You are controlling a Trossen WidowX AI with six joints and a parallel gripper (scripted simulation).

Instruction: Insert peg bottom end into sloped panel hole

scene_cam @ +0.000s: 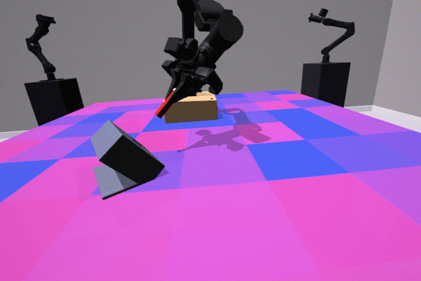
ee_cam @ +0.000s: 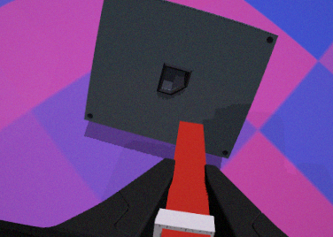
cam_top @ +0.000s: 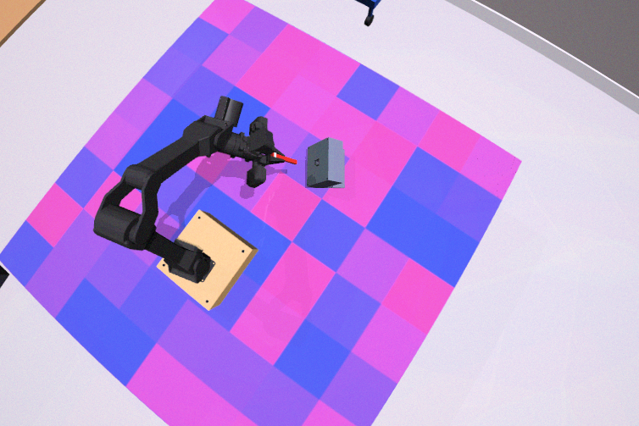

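Now: gripper tip 9 cm to the left of the sloped panel, 8 cm above it and 7 cm short of it. Round my gripper tip: red peg (1 cm to the left, 1 cm behind, 1 cm above).
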